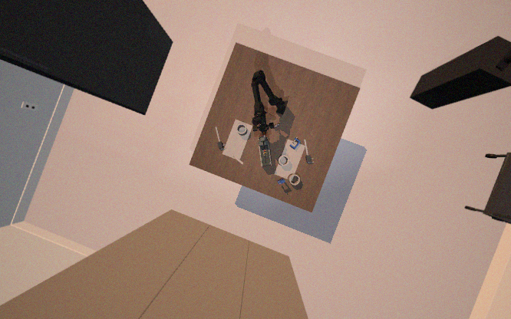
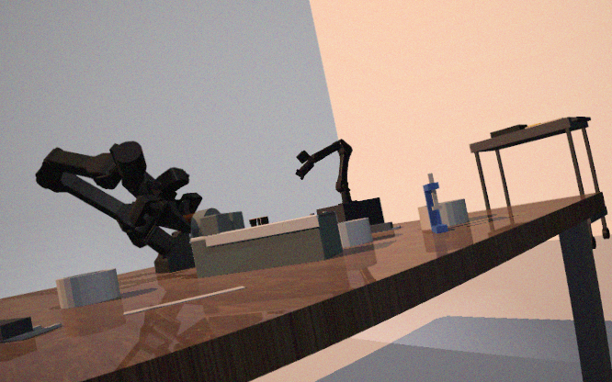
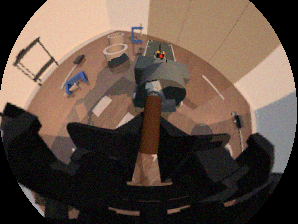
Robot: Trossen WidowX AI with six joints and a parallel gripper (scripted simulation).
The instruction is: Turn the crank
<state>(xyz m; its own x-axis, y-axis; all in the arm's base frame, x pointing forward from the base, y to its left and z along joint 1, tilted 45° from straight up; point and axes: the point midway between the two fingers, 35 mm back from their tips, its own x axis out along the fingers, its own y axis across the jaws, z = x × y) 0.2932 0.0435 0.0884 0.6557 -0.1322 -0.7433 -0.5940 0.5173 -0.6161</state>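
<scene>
Now: gripper tip 13 cm short of the red pointer and 7 cm to the right of it. Also, from my gripper tip: crank handle: 3 cm above, 1 cm to the right, 1 cm behind; then thin white rod: 32 cm ahead, 13 cm to the right, 9 cm below.
</scene>
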